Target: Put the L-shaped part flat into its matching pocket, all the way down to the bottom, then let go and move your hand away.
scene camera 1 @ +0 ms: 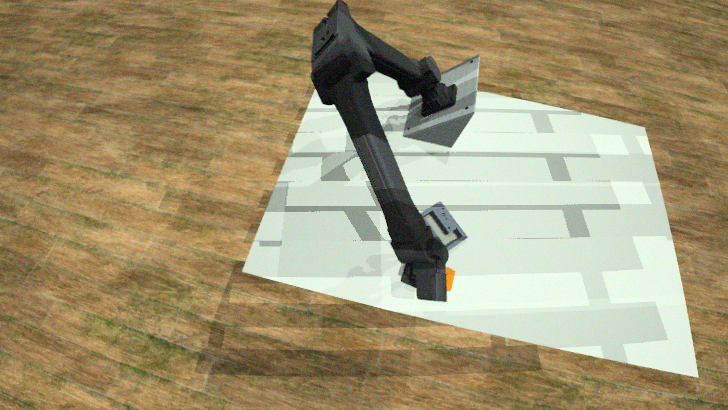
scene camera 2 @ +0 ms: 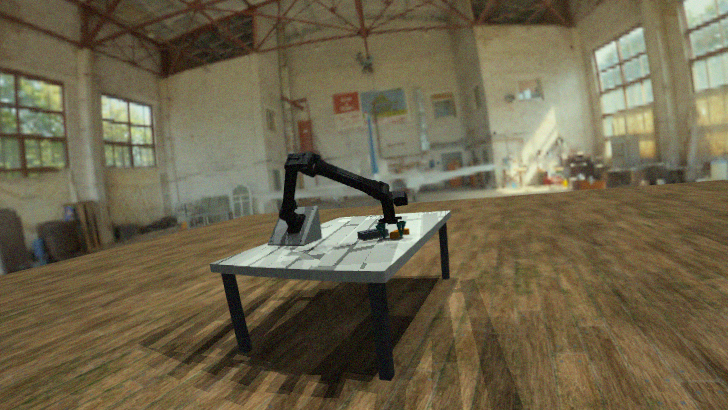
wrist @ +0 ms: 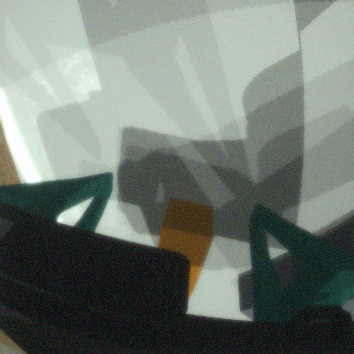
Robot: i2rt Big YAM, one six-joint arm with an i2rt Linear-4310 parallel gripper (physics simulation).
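Pixels of known places: gripper, fingertip midpoint: [scene camera 2: 392, 237] [wrist: 183, 196]; arm's base at its link origin: [scene camera 1: 439, 102] [scene camera 2: 296, 224].
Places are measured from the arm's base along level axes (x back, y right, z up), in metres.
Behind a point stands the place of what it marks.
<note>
The orange L-shaped part [scene camera 1: 450, 279] @[x -0.572, y -0.130, z -0.072 m] [scene camera 2: 394, 235] @[x -0.560, y -0.031, z -0.085 m] [wrist: 186, 225] @[x -0.548, y -0.031, z -0.077 m] lies on the table beside the pocket block. The arm hides much of it in scene camera 1, and the hand covers its lower part in the wrist view. The grey block [scene camera 1: 442, 214] @[x -0.383, y -0.079, z -0.066 m] [scene camera 2: 366, 234] @[x -0.414, y -0.017, z -0.072 m] [wrist: 245, 292] @[x -0.496, y -0.099, z -0.080 m] has an L-shaped pocket with a pale bottom; the arm covers one corner of it. My gripper [scene camera 2: 391, 232] @[x -0.553, y -0.023, z -0.095 m] [wrist: 183, 196] @[x -0.553, y -0.023, z -0.095 m] is open and points down, with its green fingers on either side of one leg of the part, nothing gripped. The right finger in the wrist view is close to the block.
The table [scene camera 1: 509, 264] @[x -0.481, y -0.321, z -0.102 m] [scene camera 2: 326, 276] @[x -0.471, y 0.492, z -0.127 m] carries the wedge-shaped grey arm base [scene camera 1: 466, 91] @[x 0.000, y -0.066, z 0.065 m] [scene camera 2: 311, 229] @[x -0.099, y 0.004, z -0.032 m] at its far side in scene camera 1. A table edge lies a short way beyond the hand.
</note>
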